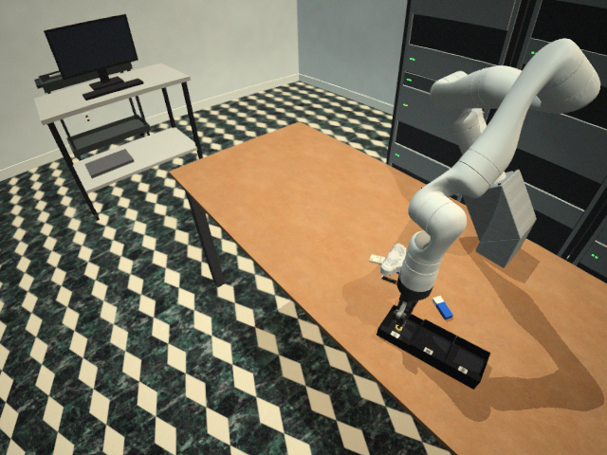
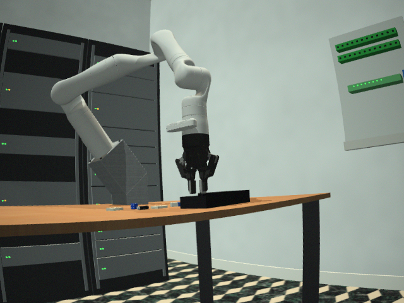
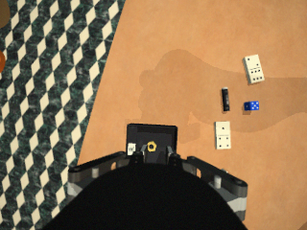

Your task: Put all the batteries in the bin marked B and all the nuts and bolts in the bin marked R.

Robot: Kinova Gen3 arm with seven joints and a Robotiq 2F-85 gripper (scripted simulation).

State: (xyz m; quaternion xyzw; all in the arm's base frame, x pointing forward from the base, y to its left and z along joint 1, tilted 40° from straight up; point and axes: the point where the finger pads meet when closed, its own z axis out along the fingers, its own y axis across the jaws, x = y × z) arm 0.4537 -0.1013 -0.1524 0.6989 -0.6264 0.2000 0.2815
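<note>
Now: hand 10 mm short of the yellow nut and 50 mm above it. The rest, counted from my hand: bin (90 mm to the left, 40 mm below); then blue-and-white eraser (130 mm behind, 50 mm to the left, 50 mm below); then black battery (110 mm behind, 110 mm to the right, 50 mm below).
</note>
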